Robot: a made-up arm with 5 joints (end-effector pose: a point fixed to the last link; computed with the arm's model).
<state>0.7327 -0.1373 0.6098 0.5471 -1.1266</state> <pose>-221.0 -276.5 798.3 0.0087 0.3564 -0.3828 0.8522</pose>
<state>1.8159 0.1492 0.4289 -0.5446 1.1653</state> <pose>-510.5 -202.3 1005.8 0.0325 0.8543 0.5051 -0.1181</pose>
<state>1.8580 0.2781 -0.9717 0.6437 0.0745</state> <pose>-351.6 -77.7 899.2 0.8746 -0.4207 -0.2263 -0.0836</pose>
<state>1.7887 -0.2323 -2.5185 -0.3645 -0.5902</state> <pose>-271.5 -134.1 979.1 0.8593 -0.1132 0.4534 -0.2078</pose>
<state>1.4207 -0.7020 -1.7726 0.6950 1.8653</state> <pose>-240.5 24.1 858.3 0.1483 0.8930 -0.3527 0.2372</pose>
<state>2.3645 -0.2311 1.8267 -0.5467 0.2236</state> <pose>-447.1 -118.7 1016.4 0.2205 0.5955 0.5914 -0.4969</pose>
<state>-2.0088 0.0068 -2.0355 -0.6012 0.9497</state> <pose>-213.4 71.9 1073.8 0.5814 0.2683 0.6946 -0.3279</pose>
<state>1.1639 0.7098 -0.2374 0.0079 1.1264</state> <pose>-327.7 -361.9 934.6 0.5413 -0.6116 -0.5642 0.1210</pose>
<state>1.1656 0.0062 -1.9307 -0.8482 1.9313</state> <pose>-111.6 -90.7 1089.6 0.1546 0.7882 -0.0345 -0.5947</pose>
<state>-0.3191 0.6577 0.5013 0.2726 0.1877</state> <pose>90.1 -175.1 825.1 0.1495 0.5108 -0.6924 0.4871</pose>
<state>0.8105 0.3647 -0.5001 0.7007 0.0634</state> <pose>-237.2 -253.3 876.2 0.7289 -0.0732 -0.5644 0.3804</pose>
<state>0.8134 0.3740 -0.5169 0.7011 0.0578</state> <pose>-237.7 -251.8 876.8 0.7357 -0.0722 -0.5577 0.3774</pose>
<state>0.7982 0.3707 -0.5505 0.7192 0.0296</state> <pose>-235.9 -246.6 876.4 0.7434 -0.0604 -0.5474 0.3796</pose>
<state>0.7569 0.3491 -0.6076 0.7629 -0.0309</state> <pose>-230.8 -236.1 874.4 0.7514 -0.0337 -0.5329 0.3878</pose>
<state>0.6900 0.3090 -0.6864 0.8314 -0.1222</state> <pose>-223.3 -219.7 870.3 0.7578 0.0060 -0.5162 0.3992</pose>
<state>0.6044 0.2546 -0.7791 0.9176 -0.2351</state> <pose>-214.8 -198.4 863.7 0.7600 0.0536 -0.5012 0.4101</pose>
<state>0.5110 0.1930 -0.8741 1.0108 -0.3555</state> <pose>-206.3 -174.5 855.2 0.7564 0.1031 -0.4921 0.4183</pose>
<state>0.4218 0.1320 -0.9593 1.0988 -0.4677</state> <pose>-198.8 -151.2 846.1 0.7469 0.1489 -0.4901 0.4240</pose>
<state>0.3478 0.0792 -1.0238 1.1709 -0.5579</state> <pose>-193.0 -131.7 838.2 0.7335 0.1868 -0.4934 0.4285</pose>
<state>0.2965 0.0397 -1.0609 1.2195 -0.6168</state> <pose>-189.4 -118.9 832.7 0.7199 0.2132 -0.4986 0.4332</pose>
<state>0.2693 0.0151 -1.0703 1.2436 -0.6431</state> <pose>-188.1 -113.5 829.8 0.7091 0.2272 -0.5034 0.4384</pose>
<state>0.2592 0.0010 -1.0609 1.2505 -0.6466</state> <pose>-188.2 -113.4 828.7 0.7011 0.2322 -0.5073 0.4440</pose>
